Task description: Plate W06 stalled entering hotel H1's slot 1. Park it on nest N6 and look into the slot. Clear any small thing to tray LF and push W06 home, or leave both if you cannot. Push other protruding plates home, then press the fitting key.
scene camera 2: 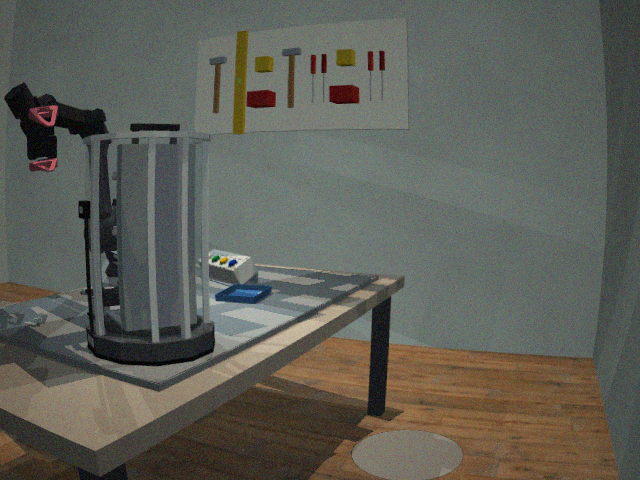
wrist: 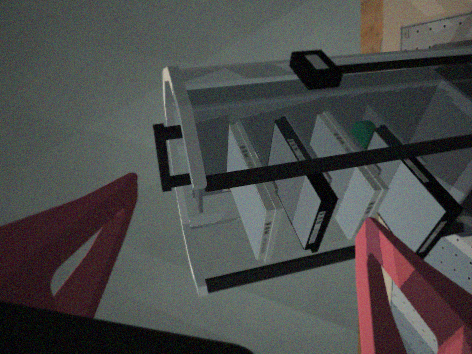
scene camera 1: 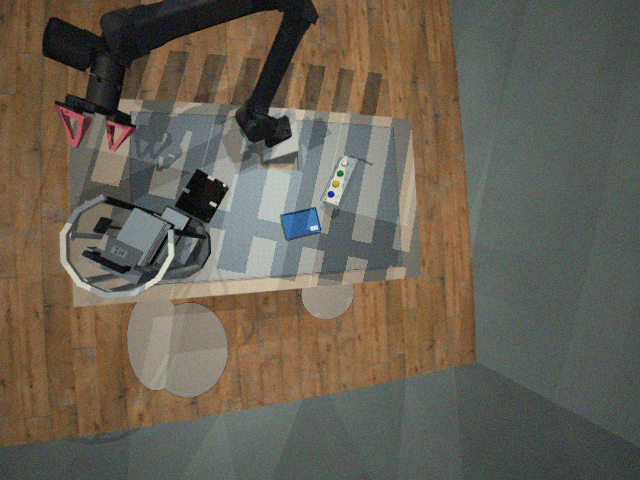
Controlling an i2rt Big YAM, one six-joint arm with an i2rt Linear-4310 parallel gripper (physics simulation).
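Pixels of known places: gripper, fingertip midpoint: (scene camera 2: 50, 148) (wrist: 250, 206) (scene camera 1: 94, 148); arm's base at its link origin: (scene camera 1: 278, 132).
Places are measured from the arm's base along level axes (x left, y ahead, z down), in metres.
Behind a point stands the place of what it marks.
My gripper (scene camera 1: 94, 147) {z -0.301, x -0.477, y 0.140 m} (scene camera 2: 50, 142) {z -0.301, x -0.477, y 0.140 m} (wrist: 250, 206) {z -0.301, x -0.477, y 0.140 m} is open and empty, high at the left beside hotel H1 (scene camera 1: 138, 229) (scene camera 2: 155, 232). In the wrist view the hotel lies sideways between and beyond the fingers. Several plates show in it: a light plate (wrist: 246, 202) {z -0.250, x -0.431, y 0.343 m}, a black-edged plate (wrist: 300, 210) {z -0.197, x -0.415, y 0.331 m}, another light plate (wrist: 352, 200) {z -0.144, x -0.419, y 0.318 m} and a black-edged plate (wrist: 412, 202) {z -0.090, x -0.412, y 0.295 m} at the right. Their labels are too small to read, so I cannot tell which is W06. A black square block with pale tabs (scene camera 1: 199, 198) {z 0.017, x -0.332, y 0.216 m}, possibly nest N6, lies beside the hotel. The blue tray (scene camera 1: 299, 224) {z 0.075, x 0.031, y 0.368 m} (scene camera 2: 242, 293) {z 0.075, x 0.062, y 0.348 m} appears empty; its label is unreadable.
A key box (scene camera 1: 339, 180) {z 0.006, x 0.210, y 0.222 m} (scene camera 2: 230, 266) {z 0.015, x 0.163, y 0.271 m} with white, green, yellow and blue keys stands beyond the tray. A small black box (scene camera 2: 83, 209) {z -0.184, x -0.570, y 0.313 m} (wrist: 316, 69) {z -0.189, x -0.549, y 0.285 m} sits on a rod beside the hotel. A black handle (scene camera 2: 155, 127) {z -0.323, x -0.486, y 0.412 m} (wrist: 161, 157) {z -0.326, x -0.485, y 0.397 m} tops it. A green round thing (wrist: 363, 132) {z -0.090, x -0.483, y 0.370 m} shows behind the plates.
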